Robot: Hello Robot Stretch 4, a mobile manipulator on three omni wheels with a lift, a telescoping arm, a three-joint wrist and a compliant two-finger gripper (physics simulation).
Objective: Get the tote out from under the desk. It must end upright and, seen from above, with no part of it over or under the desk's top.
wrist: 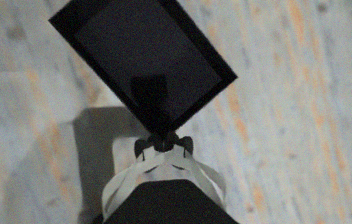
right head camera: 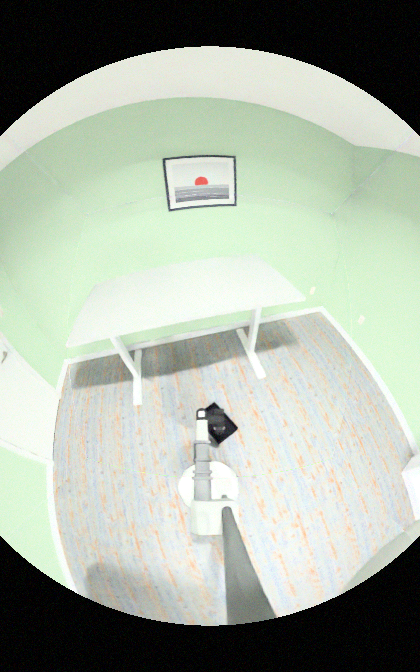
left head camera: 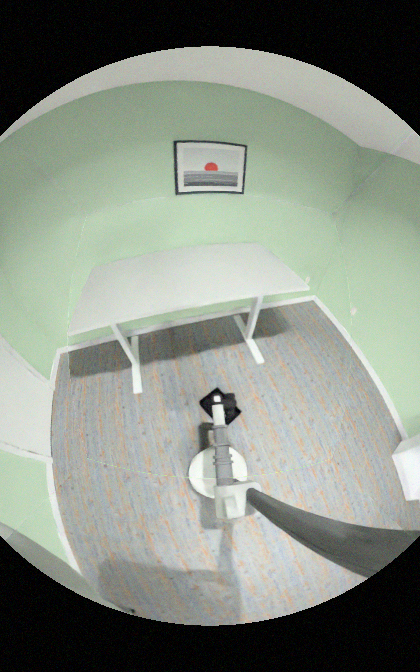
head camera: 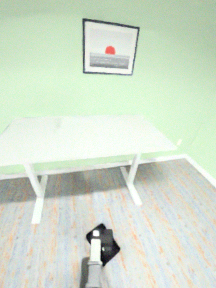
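Observation:
The black tote sits upright on the floor in front of the desk, turned diagonally, with its open top facing up. The head views show floor between it and the front edge of the white desk. My gripper is shut, its fingertips together with no part of the tote seen between them. In the wrist view it appears above the floor at the tote's near corner. In the head views my arm and wrist cover part of the tote.
The desk's two white legs with floor feet stand behind the tote, left and right. A white box stands at the far right. A framed picture hangs on the green wall behind the desk.

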